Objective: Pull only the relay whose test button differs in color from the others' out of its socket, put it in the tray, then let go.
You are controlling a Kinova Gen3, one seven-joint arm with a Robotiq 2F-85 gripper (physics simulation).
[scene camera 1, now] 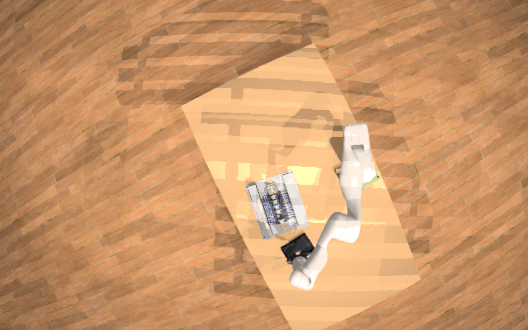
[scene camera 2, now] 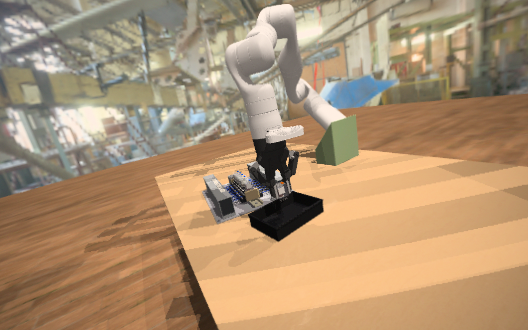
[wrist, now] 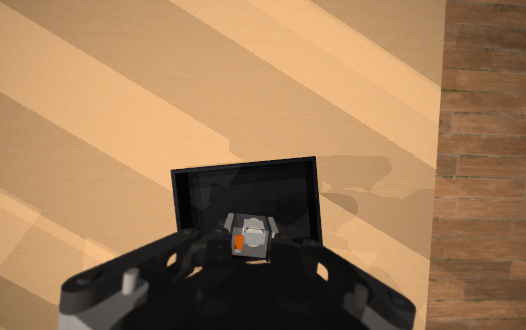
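Pixels of known places: gripper, between the fingertips: [scene camera 1: 298, 251] [scene camera 2: 282, 195] [wrist: 249, 225]; arm's base, origin of its link: [scene camera 1: 365, 175] [scene camera 2: 339, 128].
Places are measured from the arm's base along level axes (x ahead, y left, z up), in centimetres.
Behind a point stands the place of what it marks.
Observation:
A clear-cased relay [scene camera 2: 281, 189] @(y 23.7, x 48.3, z -4.2 cm) [wrist: 251, 240] @(y 22.8, x 48.1, z -3.2 cm) with an orange test button is between the fingertips of my gripper [scene camera 2: 281, 186] @(y 22.7, x 47.8, z -6.4 cm) [wrist: 249, 225] @(y 22.7, x 47.8, z -6.4 cm). The gripper is shut on it and points down. It holds the relay upright over the near part of the black tray [scene camera 1: 296, 243] @(y 20.1, x 47.2, z -12.8 cm) [scene camera 2: 265, 230] @(y 24.9, x 55.4, z -11.8 cm) [wrist: 183, 200] @(y 23.7, x 39.7, z -10.9 cm) in the wrist view. The gap between the relay's underside and the tray floor cannot be judged. In the first scene view the arm covers the gripper and part of the tray. The other relays [scene camera 1: 276, 204] @(y -5.9, x 47.3, z -6.4 cm) stand in a row on the panel [scene camera 1: 298, 212] @(y 3.0, x 38.7, z -6.7 cm) and show blue marks.
The panel, with raised grey wiring ducts [scene camera 2: 218, 196] @(y 6.1, x 59.4, z -6.8 cm) and blue wires, lies close beside the tray. The robot's green mounting block [scene camera 2: 344, 141] @(y 4.6, x 3.0, z -4.6 cm) stands farther back on the table. A table edge [wrist: 438, 150] @(y 30.9, x 72.9, z -13.0 cm) runs along the right of the wrist view.

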